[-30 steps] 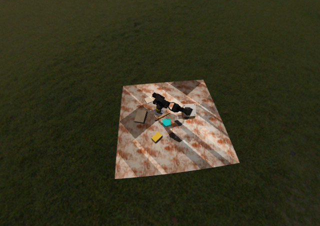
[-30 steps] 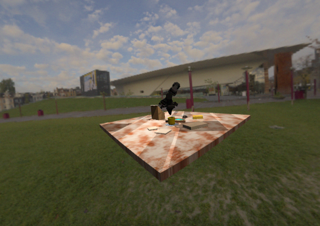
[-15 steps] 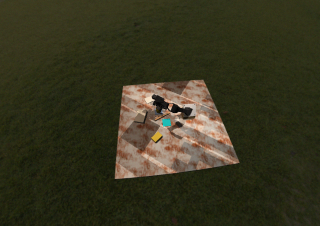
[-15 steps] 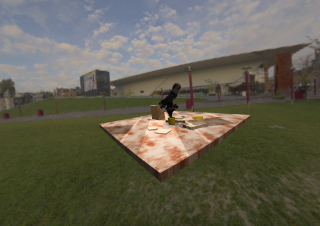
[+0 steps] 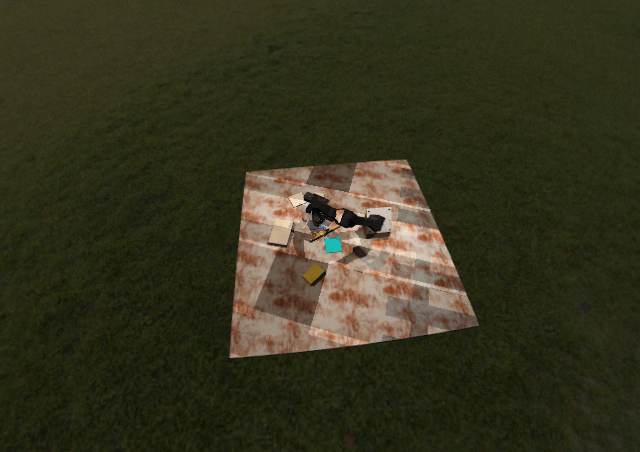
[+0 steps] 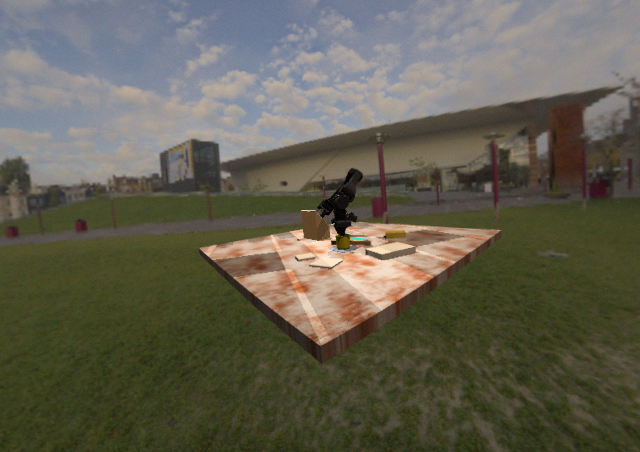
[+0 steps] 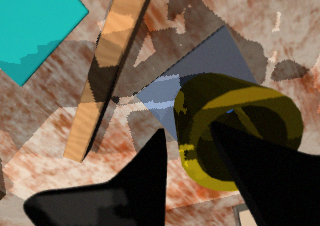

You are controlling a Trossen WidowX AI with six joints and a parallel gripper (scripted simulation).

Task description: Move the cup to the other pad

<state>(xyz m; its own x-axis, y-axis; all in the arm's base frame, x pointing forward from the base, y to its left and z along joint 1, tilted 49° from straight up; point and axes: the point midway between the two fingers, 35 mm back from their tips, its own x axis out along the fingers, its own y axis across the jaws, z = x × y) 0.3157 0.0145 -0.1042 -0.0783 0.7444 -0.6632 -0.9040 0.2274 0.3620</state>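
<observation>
Right now my gripper tip is 2 cm short of the yellow cup, 1 cm to the left of it and 1 cm above it. Round my gripper tip: thin orange stick (7 cm to the left, 4 cm below, 2 cm behind); then teal pad (16 cm to the left, 7 cm behind, 5 cm below); then light blue pad (5 cm below, 3 cm ahead, 1 cm to the right).
</observation>
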